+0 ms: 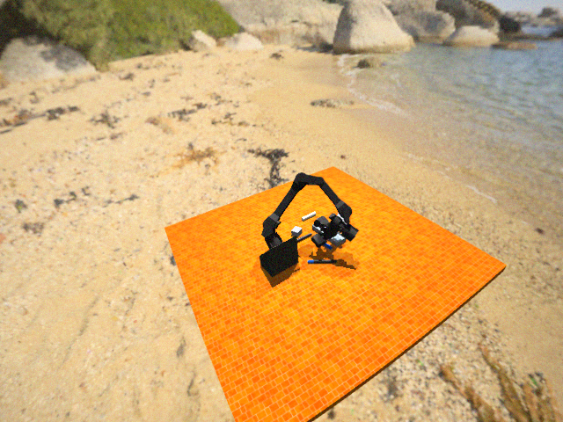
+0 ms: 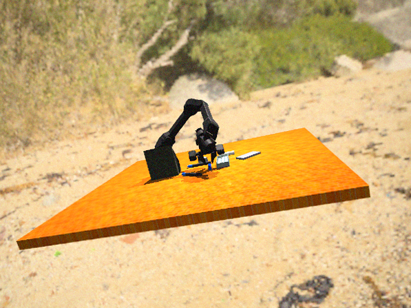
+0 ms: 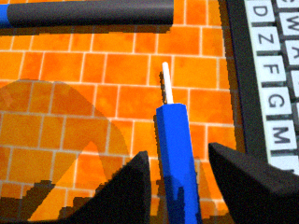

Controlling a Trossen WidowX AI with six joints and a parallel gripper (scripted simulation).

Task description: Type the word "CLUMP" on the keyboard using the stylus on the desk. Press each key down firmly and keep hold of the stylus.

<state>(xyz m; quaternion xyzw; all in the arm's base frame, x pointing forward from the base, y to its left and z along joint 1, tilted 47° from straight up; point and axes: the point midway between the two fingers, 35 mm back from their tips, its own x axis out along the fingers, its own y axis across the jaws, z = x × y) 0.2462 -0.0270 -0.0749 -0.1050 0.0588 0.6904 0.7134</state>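
My gripper tip is 1 cm to the right of the blue stylus and 1 cm above it. Round my gripper tip: small grey block 4 cm behind, 15 cm to the left.
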